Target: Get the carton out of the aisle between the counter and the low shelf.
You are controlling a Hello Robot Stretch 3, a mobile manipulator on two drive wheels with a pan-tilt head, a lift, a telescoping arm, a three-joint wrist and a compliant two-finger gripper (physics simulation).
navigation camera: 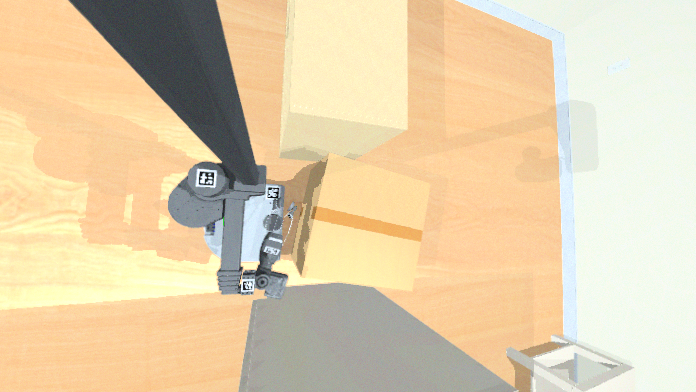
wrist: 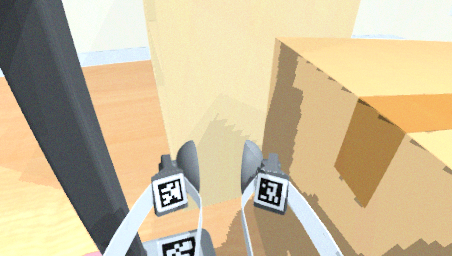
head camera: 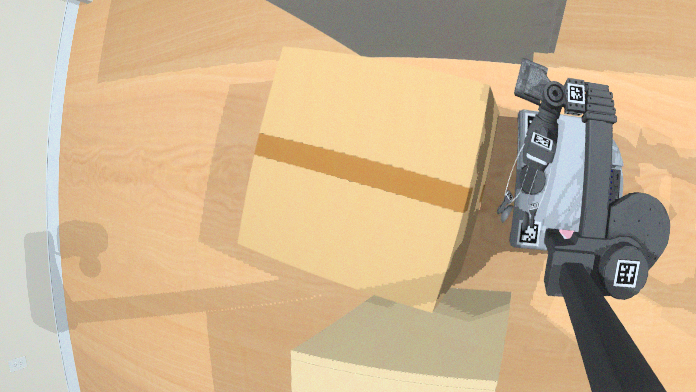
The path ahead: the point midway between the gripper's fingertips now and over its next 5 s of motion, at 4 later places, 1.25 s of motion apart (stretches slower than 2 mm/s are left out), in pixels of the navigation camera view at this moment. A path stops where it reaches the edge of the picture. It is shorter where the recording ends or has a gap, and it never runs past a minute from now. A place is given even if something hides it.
My gripper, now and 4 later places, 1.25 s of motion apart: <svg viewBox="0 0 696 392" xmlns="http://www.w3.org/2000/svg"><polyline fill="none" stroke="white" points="286,199 306,200 310,200 310,198 317,196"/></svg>
